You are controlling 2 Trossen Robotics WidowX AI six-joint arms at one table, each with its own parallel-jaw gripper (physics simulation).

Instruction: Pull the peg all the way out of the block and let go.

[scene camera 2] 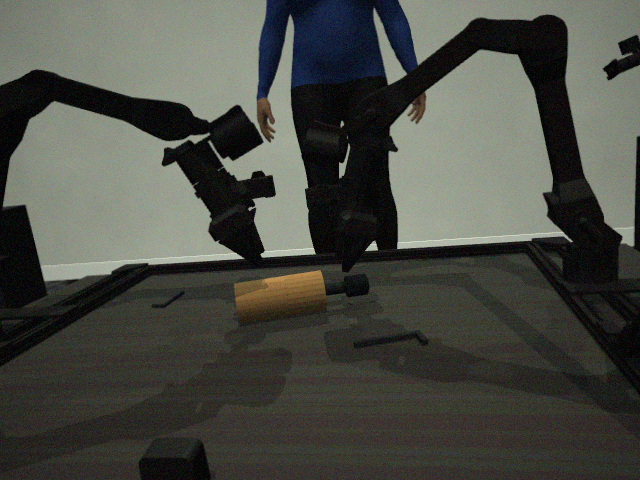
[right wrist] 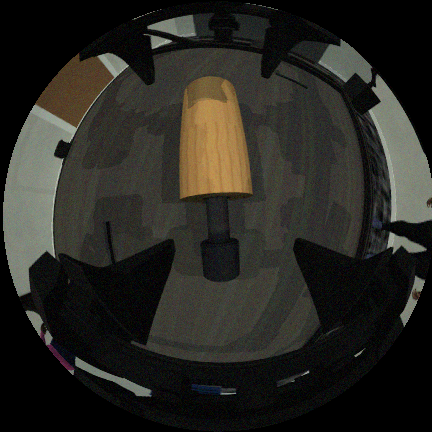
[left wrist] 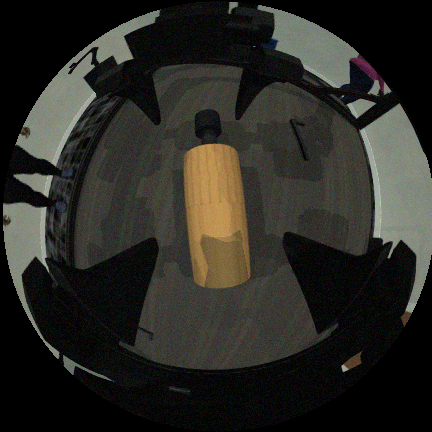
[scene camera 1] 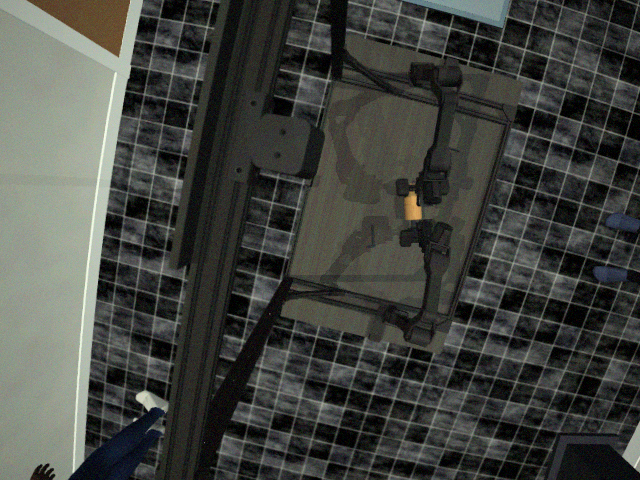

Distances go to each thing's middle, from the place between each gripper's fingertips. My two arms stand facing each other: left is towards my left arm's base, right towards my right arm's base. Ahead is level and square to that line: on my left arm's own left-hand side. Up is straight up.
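Counted from my left hand: wooden block (scene camera 2: 301,293), 2 cm to the right and 7 cm below; dark peg (scene camera 2: 355,285), 2 cm ahead, 11 cm to the right and 7 cm below.
My right hand is 10 mm past the dark peg, 20 mm to the right of it and 40 mm above it. The wooden block is 30 mm behind my right hand, 110 mm to the left of it and 40 mm below it. By its middle, the dark peg is nearer to my right hand than to my left hand.
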